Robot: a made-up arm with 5 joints.
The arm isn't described. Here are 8 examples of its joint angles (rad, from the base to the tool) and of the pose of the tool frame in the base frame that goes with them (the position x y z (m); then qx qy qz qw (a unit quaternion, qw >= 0)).
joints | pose
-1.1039 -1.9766 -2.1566 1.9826 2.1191 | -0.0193 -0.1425 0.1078 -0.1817 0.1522 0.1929 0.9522
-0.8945 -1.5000 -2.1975 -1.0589 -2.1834 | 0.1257 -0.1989 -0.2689 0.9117 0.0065 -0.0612 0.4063
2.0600 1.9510 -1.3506 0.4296 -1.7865 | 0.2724 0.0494 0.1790 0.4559 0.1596 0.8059 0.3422
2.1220 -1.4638 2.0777 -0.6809 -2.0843 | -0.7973 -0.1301 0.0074 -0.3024 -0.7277 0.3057 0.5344
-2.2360 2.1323 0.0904 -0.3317 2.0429 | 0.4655 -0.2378 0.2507 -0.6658 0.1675 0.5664 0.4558
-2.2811 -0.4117 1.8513 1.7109 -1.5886 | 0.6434 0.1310 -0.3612 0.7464 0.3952 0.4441 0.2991
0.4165 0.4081 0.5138 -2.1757 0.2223 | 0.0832 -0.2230 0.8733 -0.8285 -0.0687 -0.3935 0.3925
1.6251 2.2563 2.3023 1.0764 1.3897 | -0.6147 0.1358 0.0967 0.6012 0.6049 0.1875 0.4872
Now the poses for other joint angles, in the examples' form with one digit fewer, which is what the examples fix.
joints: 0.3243 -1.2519 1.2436 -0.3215 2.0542
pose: 0.107 0.136 0.757 -0.450 0.856 -0.080 0.241
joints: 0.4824 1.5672 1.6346 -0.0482 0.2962
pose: -0.515 -0.046 0.691 -0.478 -0.646 -0.542 0.245
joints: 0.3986 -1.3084 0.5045 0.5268 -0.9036
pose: 0.105 0.588 0.591 -0.100 0.139 0.704 0.690
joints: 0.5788 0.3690 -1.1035 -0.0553 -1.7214
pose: 0.224 -0.255 -0.078 0.159 0.891 0.009 0.425
